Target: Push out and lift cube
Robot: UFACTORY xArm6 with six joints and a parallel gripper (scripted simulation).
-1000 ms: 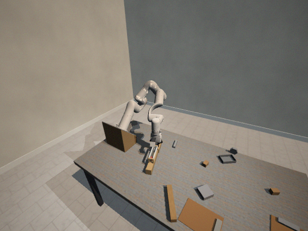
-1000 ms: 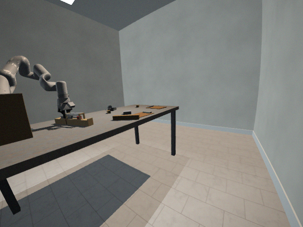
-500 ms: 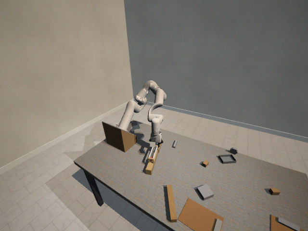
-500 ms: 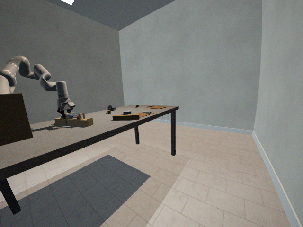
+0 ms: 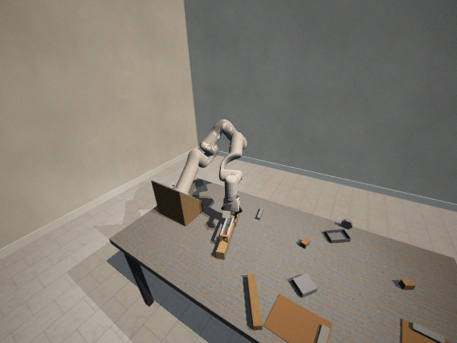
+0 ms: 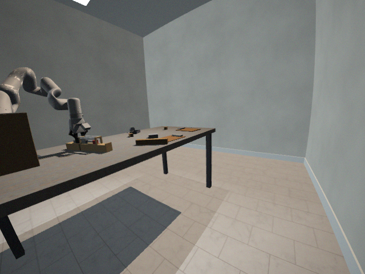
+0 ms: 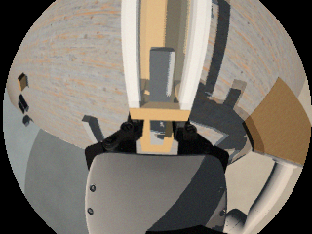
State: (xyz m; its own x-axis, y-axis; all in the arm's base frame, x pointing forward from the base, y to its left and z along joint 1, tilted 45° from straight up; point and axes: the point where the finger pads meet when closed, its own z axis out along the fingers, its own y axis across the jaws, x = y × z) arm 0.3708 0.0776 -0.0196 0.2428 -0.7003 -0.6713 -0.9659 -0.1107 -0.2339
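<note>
The pale grey stick is 13 cm ahead of my hand, 17 cm to the left of it and 6 cm below it. From my hand the other things lie so: red cube: 4 cm ahead, 15 cm to the right, 1 cm below; then channel: 3 cm ahead, 11 cm to the right, 1 cm below; then wooden bar: 31 cm ahead, 40 cm to the right, 5 cm below.
</note>
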